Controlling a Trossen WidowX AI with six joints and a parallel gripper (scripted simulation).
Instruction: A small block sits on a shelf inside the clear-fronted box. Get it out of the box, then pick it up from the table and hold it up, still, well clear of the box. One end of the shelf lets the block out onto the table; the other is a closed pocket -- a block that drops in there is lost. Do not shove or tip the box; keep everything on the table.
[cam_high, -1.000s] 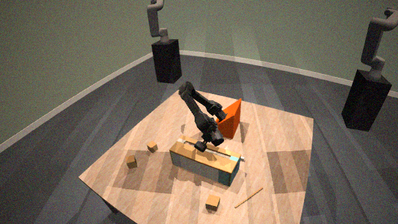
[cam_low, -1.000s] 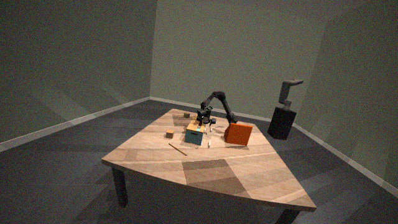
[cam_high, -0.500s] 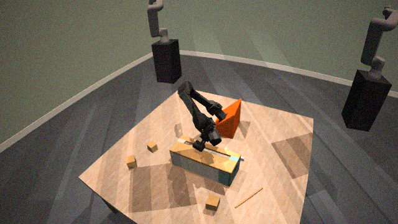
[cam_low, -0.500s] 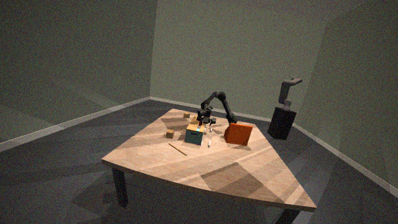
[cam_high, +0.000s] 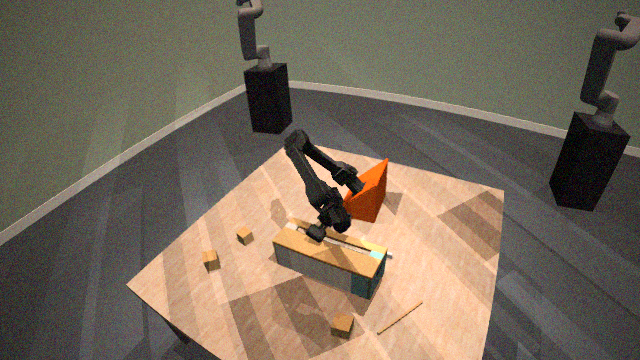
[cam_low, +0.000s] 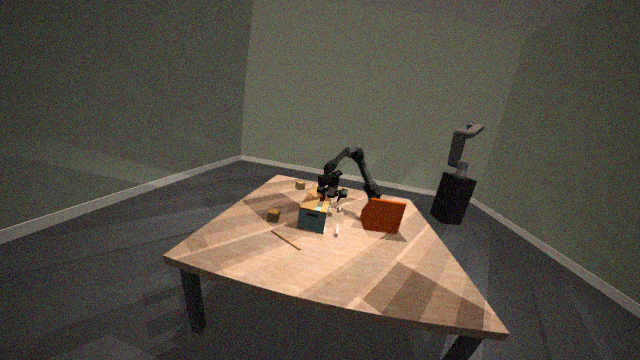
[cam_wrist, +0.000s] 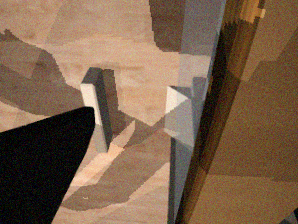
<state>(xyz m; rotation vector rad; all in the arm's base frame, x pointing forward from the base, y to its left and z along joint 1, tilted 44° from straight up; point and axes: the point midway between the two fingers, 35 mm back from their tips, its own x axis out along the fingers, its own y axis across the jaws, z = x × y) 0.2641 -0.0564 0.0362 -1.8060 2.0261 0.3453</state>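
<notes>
The red block is 50 mm ahead of my gripper tip and 30 mm to the right of it. Round my gripper tip: thin stick 220 mm ahead, 360 mm to the left, 80 mm below; then long box 40 mm ahead, 70 mm to the left, 20 mm below.
</notes>
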